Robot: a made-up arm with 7 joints.
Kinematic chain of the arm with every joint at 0, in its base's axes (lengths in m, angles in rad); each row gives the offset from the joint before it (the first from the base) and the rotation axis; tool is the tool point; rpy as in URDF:
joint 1: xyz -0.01 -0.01 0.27 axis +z
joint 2: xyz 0.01 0 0.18 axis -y
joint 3: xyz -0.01 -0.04 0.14 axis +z
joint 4: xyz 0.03 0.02 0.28 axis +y
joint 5: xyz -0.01 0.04 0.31 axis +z
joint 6: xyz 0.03 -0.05 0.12 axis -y
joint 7: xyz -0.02 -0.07 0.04 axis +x
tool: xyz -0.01 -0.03 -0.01 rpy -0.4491 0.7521 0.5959
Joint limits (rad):
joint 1: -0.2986..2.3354
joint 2: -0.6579..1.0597
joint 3: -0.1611..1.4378
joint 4: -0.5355..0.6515
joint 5: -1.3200..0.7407
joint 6: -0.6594..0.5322
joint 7: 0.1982..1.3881
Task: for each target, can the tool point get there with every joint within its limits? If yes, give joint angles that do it. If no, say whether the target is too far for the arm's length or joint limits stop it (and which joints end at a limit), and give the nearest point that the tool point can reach.
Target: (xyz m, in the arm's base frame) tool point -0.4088 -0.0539 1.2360
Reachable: yes | joints 0.1558 0.5777 0.6987 0.4538 -1.0217 -0.1113 0.4494
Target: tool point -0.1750 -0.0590 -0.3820
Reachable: no: joint limits stop it (at a limit: joint 2, joint 4, joint 5, joint 6, joint 7) | nearest point -0.7571 -0.2319 0.5064 | short by 1.076 m
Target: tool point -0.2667 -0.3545 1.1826
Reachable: yes | joints 0.4175 0.3580 0.8395 -0.3070 -0.6734 -0.2948 0.9108
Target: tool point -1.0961 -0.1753 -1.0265
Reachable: no: too far | nearest point -0.7972 -0.1298 0.5078 | short by 1.564 m
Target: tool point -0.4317 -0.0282 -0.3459
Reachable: no: joint limits stop it (at a limit: joint 2, joint 4, joint 5, joint 6, joint 7) | nearest point -0.7889 -0.0436 0.5062 | short by 0.924 m
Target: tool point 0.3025 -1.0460 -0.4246
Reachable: no: too far | nearest point 0.2217 -0.7781 0.5093 | short by 0.975 m
